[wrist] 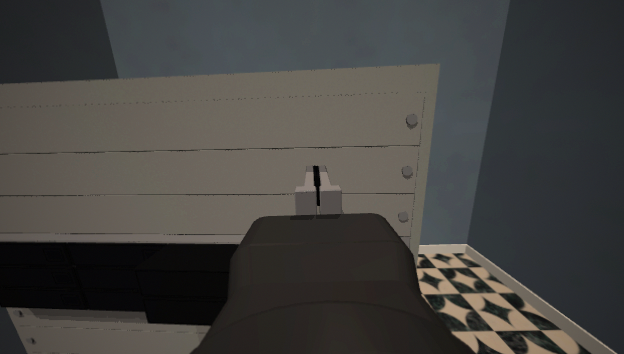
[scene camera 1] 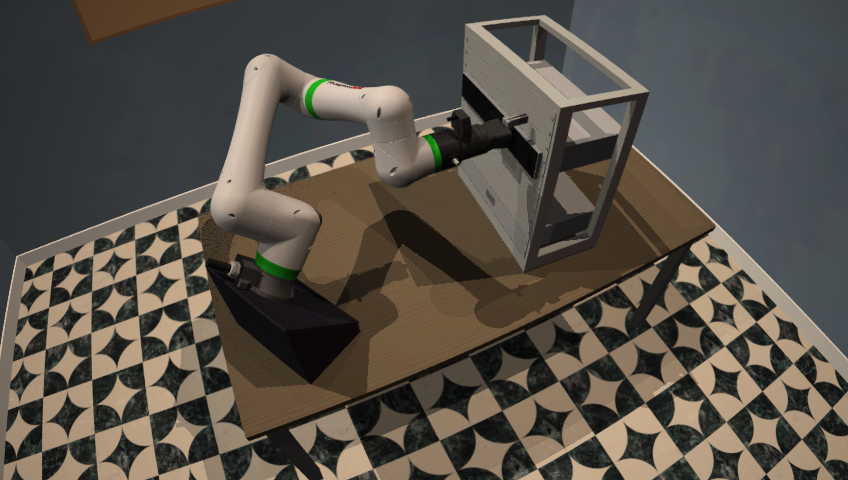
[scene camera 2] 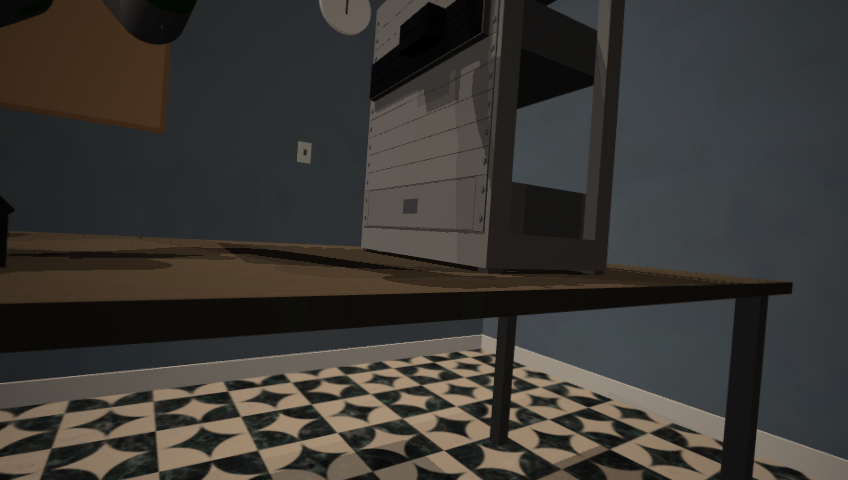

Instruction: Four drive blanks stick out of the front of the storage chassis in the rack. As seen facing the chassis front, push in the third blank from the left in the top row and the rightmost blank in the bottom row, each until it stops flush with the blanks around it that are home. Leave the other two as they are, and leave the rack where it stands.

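Seen in the pictures: gripper, fingertip midpoint: [wrist: 316, 178] [scene camera 1: 526, 117]; arm's base at its link origin: [scene camera 1: 267, 288].
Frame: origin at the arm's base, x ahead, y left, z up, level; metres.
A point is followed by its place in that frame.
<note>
The storage chassis [scene camera 1: 524, 155] {x 0.728, y 0.082, z 0.220 m} [scene camera 2: 385, 77] {x 0.694, y 0.380, z 0.210 m} [wrist: 110, 272] {x 0.702, y 0.316, z 0.232 m} is a dark band across the front of the pale rack [scene camera 1: 546, 202] {x 0.776, y 0.002, z 0.111 m} [scene camera 2: 502, 148] {x 0.771, y 0.001, z -0.002 m} [wrist: 431, 82] {x 0.754, y 0.004, z 0.408 m}. Dark blanks [scene camera 2: 422, 30] {x 0.685, y 0.152, z 0.221 m} [wrist: 182, 286] {x 0.679, y 0.204, z 0.250 m} stick out as a block, one above another, left of the gripper body in the wrist view. I cannot tell their exact columns. My gripper [scene camera 1: 523, 119] {x 0.725, y 0.098, z 0.332 m} [wrist: 316, 178] {x 0.725, y 0.098, z 0.332 m} is shut and empty. Its fingertips are in front of the pale panels above the chassis, toward the rack's right side. The gripper body hides the right part of the chassis in the wrist view. The gripper does not show in scene camera 2.
Pale filler panels [scene camera 2: 428, 136] {x 0.731, y 0.195, z 0.046 m} [wrist: 200, 172] {x 0.729, y 0.213, z 0.335 m} lie above and below the chassis, with screws at the edges. The rack stands on a wooden table [scene camera 1: 351, 237] {x 0.258, y 0.296, z -0.196 m} [scene camera 2: 333, 282] {x 0.492, y -0.137, z -0.196 m}. The arm's dark wedge base [scene camera 1: 291, 333] {x 0.062, y -0.197, z 0.068 m} is at the other end. Walls stand behind.
</note>
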